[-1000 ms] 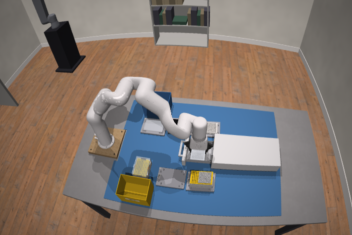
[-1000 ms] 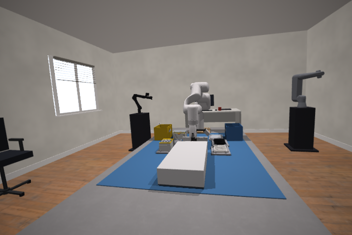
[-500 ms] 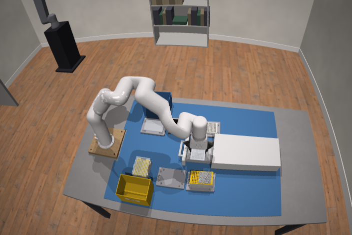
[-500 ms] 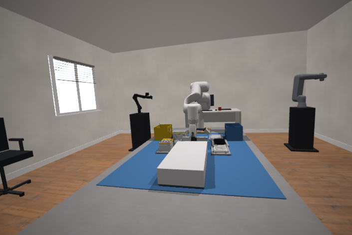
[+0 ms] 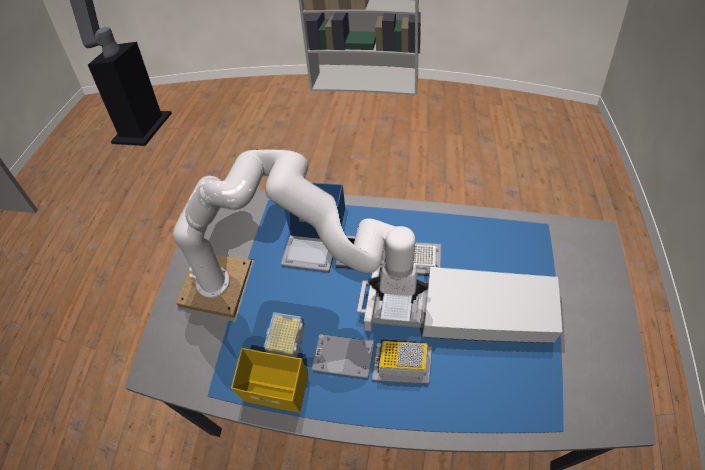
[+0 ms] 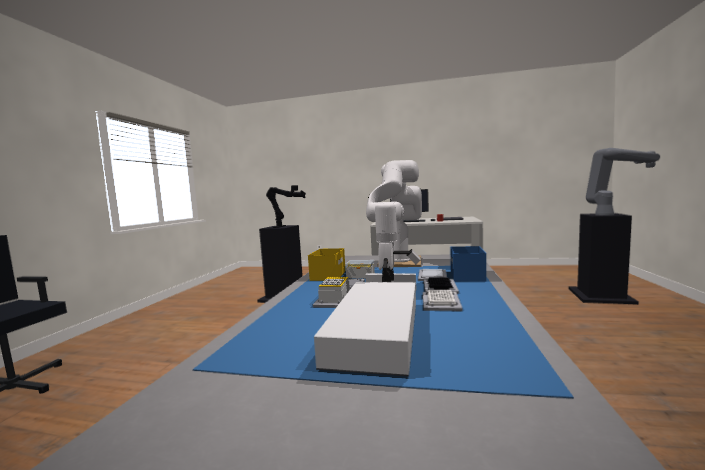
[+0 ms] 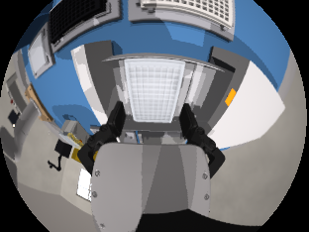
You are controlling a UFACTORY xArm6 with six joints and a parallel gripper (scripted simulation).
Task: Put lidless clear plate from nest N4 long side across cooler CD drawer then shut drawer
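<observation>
My hand is 40 mm above the clear plate. Also, from my hand: yellow tip box (200 mm to the right, 50 mm ahead, 10 mm below); then white well plate (190 mm to the left, 40 mm below, 30 mm ahead); then drawer (40 mm below, 30 mm ahead).
</observation>
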